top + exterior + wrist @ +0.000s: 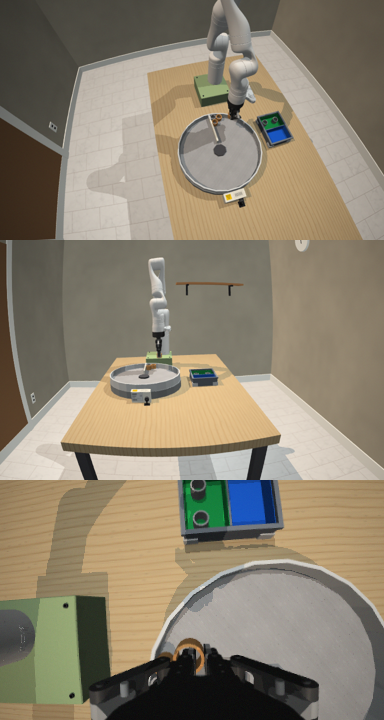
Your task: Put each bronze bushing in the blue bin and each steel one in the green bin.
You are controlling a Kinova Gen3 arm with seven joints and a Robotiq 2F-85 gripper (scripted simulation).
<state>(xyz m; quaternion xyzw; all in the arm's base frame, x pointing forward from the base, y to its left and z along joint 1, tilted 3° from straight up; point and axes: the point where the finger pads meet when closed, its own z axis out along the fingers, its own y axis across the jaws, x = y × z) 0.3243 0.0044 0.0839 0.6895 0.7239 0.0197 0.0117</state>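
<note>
Now: the blue bin 50 mm ahead of my hand, 260 mm to the left of it and 130 mm below it. Also, from my hand: turntable: 130 mm ahead, 80 mm to the right, 110 mm below.
</note>
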